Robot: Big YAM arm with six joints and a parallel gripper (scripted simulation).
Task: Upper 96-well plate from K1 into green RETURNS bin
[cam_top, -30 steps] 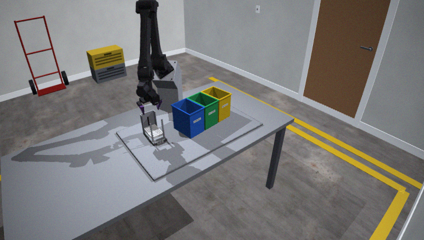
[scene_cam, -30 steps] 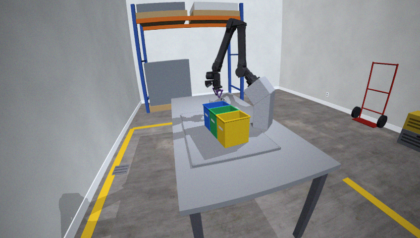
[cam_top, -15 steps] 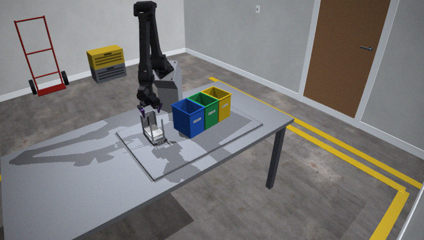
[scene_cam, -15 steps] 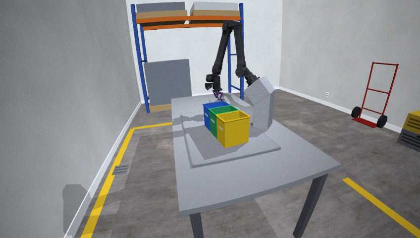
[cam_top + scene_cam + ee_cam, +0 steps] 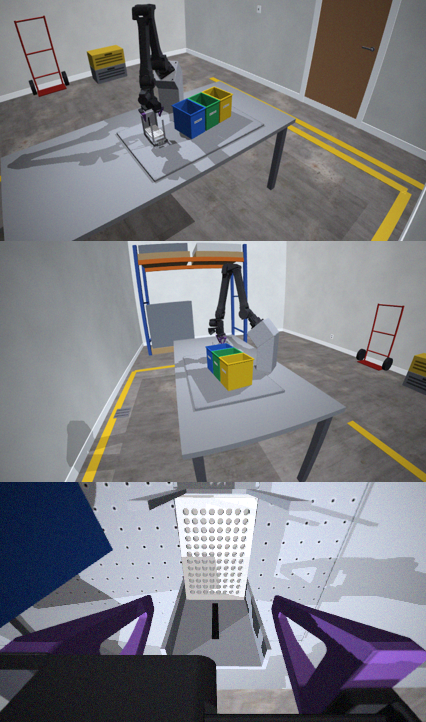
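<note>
The 96-well plate is 10 cm below my hand. Round my hand: green bin (34 cm to the left, 8 cm ahead, 6 cm below); then yellow bin (48 cm to the left, 7 cm ahead, 6 cm below); then blue bin (21 cm to the left, 9 cm ahead, 6 cm below).
</note>
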